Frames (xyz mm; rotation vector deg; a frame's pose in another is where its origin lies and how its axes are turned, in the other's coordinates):
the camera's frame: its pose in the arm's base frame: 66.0 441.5 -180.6 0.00 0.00 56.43
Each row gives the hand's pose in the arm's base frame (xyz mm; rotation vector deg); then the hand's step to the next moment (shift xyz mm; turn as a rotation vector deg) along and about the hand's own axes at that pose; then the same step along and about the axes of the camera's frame.
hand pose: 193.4 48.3 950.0 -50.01 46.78 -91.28
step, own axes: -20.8 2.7 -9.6 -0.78 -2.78 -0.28
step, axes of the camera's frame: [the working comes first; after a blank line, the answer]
step, axes of the arm's base frame: -4.2 20.6 -9.5 -1.46 1.26 2.16

14.8 14.9 -9.5 0.24 1.92 2.16
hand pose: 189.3 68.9 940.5 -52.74 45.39 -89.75
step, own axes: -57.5 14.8 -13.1 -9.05 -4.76 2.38
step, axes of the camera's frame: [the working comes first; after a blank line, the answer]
step, axes of the arm's base frame: 1.0 54.2 -27.5 0.77 9.71 3.93

45.7 29.2 -27.5 8.51 4.73 3.93
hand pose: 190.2 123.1 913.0 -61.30 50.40 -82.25
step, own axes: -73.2 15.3 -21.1 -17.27 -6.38 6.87
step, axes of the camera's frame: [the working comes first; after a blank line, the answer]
step, axes of the arm's base frame: -14.7 69.5 -31.5 4.54 18.25 5.70

49.8 50.6 -31.5 17.72 6.31 5.70
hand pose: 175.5 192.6 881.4 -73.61 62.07 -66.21
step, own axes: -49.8 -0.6 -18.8 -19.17 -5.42 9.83
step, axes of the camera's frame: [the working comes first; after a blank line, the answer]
step, axes of the arm's base frame: -24.9 47.0 -1.9 7.26 20.46 4.71

25.4 46.7 -1.9 21.06 5.26 4.71
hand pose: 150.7 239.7 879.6 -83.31 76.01 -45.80
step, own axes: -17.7 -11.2 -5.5 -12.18 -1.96 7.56
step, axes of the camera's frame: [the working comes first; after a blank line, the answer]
step, axes of the arm's base frame: -4.7 15.2 14.7 5.34 13.40 1.19

10.1 12.3 14.7 14.11 2.96 1.19
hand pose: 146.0 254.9 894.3 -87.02 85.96 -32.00
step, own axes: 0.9 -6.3 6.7 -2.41 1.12 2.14
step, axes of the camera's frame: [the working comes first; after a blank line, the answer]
step, axes of the arm's base frame: 9.1 0.1 1.7 0.77 3.05 -1.33

5.1 -7.5 1.7 2.96 1.04 -1.33
